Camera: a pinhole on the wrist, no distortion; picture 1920 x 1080 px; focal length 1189.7 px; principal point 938.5 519.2 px. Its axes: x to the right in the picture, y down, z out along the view. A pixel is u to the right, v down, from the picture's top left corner.
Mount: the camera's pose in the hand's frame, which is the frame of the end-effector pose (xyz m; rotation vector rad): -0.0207 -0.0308 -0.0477 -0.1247 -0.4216 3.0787
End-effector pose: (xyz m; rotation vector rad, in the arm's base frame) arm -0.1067 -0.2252 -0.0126 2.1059 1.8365 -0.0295
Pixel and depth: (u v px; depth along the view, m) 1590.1 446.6 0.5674
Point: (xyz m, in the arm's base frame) -0.1982 -0.7027 -0.4096
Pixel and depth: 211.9 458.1 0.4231
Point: -0.1232 -0.1219 -0.4541
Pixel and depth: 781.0 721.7 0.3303
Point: -0.2228 -0.2825 -0.2958
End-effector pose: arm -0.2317 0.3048 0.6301 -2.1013 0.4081 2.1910
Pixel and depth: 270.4 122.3 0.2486
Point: -0.4488 0.3692 0.5341
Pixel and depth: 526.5 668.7 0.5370
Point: -0.6290 0.6405 0.4907
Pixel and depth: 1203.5 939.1 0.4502
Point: -0.4749 0.6950 0.7574
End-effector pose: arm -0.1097 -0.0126 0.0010 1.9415 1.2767 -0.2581
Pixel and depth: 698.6 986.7 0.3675
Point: -0.2657 -0.1382 -0.3270
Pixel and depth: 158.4 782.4 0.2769
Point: -0.1394 -0.0374 -0.3034
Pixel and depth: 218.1 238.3 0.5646
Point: 0.0957 -0.1993 -0.5580
